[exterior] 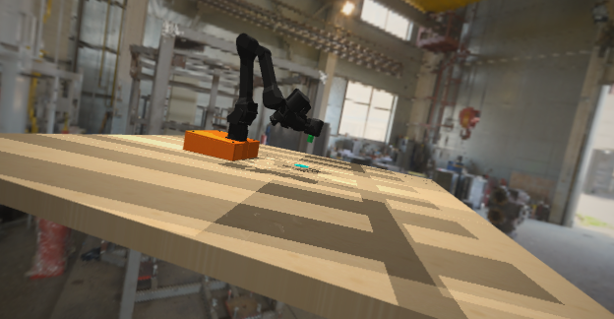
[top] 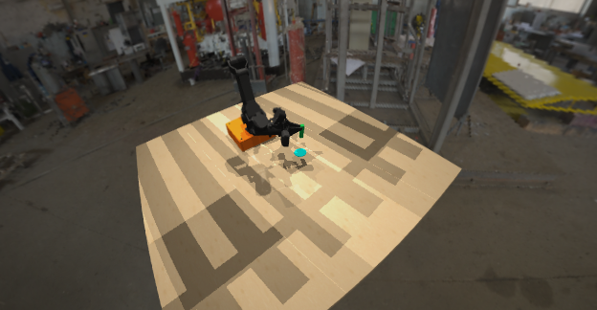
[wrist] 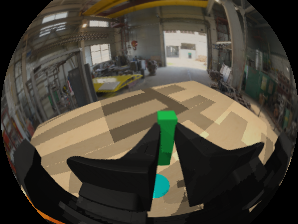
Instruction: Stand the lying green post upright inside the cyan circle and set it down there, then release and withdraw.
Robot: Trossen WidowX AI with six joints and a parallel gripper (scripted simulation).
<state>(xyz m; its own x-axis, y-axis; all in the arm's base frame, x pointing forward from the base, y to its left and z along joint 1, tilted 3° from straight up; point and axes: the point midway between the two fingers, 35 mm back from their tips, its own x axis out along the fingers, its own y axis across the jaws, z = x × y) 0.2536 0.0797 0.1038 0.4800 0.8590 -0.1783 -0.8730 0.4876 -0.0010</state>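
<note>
My gripper tip is now 20 mm past the cyan circle and 160 mm above it. Round my gripper tip: post: 20 mm below.
</note>
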